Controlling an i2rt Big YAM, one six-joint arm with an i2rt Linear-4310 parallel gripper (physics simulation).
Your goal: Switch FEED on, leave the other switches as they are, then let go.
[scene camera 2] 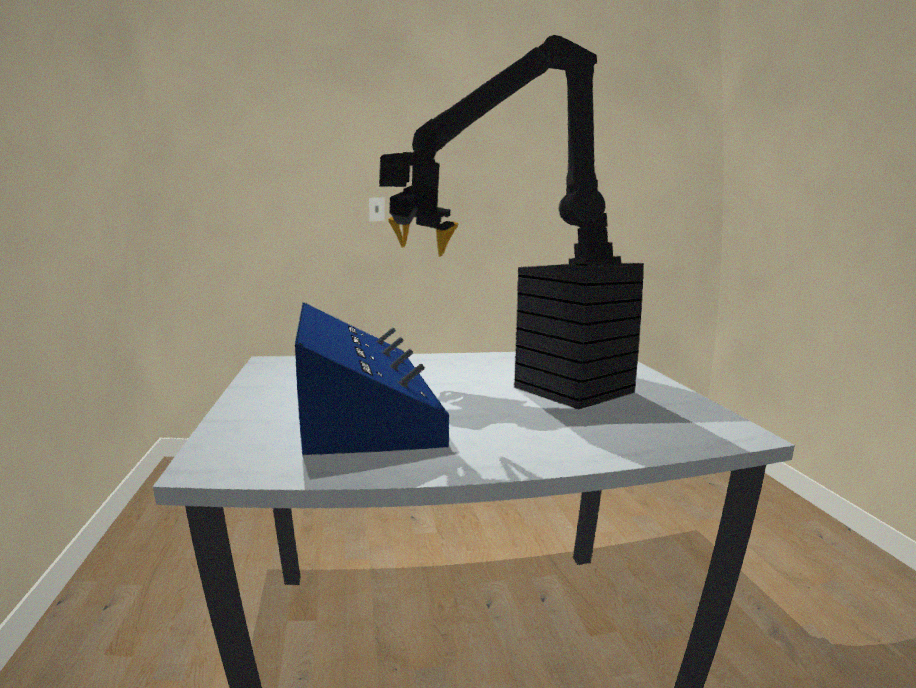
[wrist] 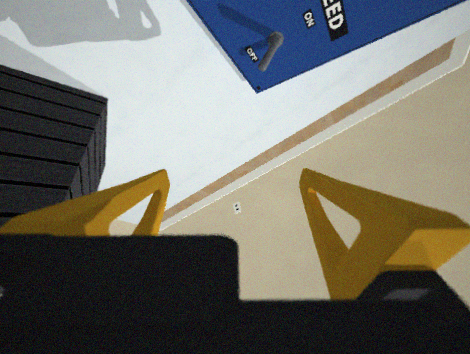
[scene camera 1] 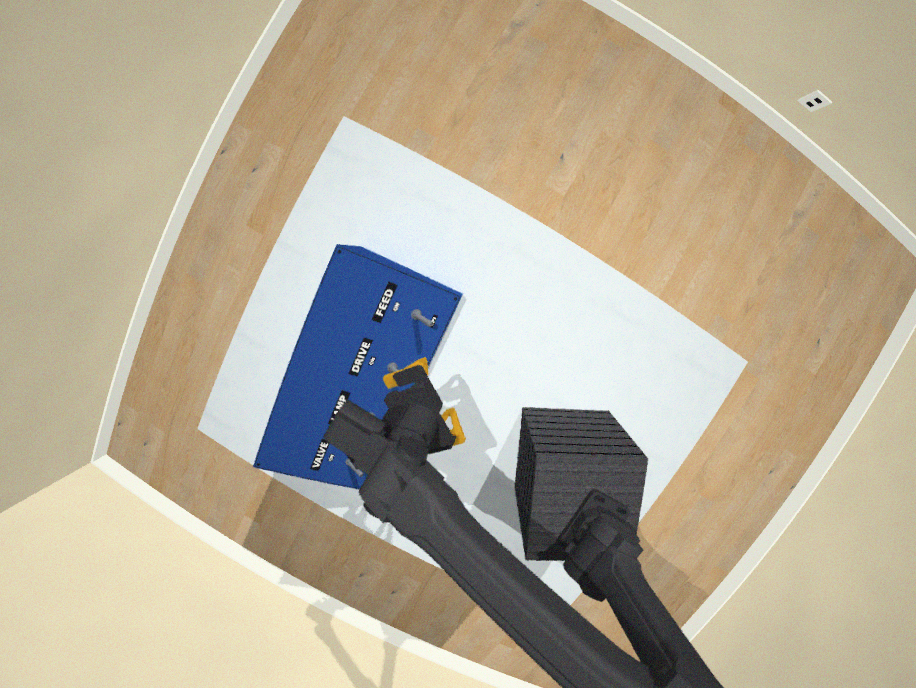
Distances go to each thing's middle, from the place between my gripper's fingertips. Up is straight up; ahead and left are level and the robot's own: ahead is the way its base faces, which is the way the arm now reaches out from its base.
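My hand is 230 mm above the blue switch panel (scene camera 1: 361, 323), and it is also 140 mm to the right of the panel and 150 mm short of it.
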